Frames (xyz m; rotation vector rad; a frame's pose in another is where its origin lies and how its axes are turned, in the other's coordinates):
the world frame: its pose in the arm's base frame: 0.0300 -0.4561 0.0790 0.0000 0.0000 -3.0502
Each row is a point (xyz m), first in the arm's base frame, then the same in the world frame.
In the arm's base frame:
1: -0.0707 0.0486 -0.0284
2: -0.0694 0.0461 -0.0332
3: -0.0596 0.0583 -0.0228
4: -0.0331 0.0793 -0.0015
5: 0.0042 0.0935 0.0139
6: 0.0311 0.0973 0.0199
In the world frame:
1: 0.0542 -0.5118 -0.1074
2: 0.0532 -0.5092 -0.1122
3: 0.0423 -0.5204 -0.1018
4: 0.0140 -0.5389 -0.0805
5: -0.0245 -0.5497 -0.0651
6: -0.0516 -0.5510 -0.0591

